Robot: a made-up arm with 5 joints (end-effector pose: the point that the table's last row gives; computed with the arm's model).
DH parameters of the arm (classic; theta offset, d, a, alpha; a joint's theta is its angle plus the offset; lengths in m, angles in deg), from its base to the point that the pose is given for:
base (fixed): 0 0 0.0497 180
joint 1: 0 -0.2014 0.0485 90
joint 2: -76.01 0 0.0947 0
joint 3: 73.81 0 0.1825 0
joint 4: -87.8 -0.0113 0 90
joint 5: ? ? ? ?
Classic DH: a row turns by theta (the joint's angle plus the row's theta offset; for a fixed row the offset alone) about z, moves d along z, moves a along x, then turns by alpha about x.
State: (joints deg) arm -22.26 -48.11 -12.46 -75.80 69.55
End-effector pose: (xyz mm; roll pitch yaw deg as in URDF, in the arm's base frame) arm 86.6 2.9 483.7 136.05 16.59 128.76
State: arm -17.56 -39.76 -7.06 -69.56 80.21
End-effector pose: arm 148.7 19.5 478.5 154.17 5.55 118.87
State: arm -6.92 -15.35 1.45 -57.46 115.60
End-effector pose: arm 290.2 17.8 403.8 -162.73 7.12 75.19
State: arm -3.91 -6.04 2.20 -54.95 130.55
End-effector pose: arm 324.2 7.4 366.0 -154.41 18.50 60.39
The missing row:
joint 5: -2.79 -0.0603 0 0
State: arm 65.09 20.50 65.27 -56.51 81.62
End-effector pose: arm 113.2 -163.6 68.6 -60.27 -9.73 19.40
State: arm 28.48 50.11 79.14 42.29 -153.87
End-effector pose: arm 12.7 7.2 88.2 -69.42 -65.25 -137.31
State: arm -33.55 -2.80 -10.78 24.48 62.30
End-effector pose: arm 307.4 157.3 332.5 -77.40 -29.88 117.20
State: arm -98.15 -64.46 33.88 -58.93 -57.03
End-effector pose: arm 42.5 129.7 420.8 179.58 -0.25 -22.03
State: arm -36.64 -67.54 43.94 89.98 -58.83
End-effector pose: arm 185.5 86.9 281.8 21.04 -10.98 -27.03
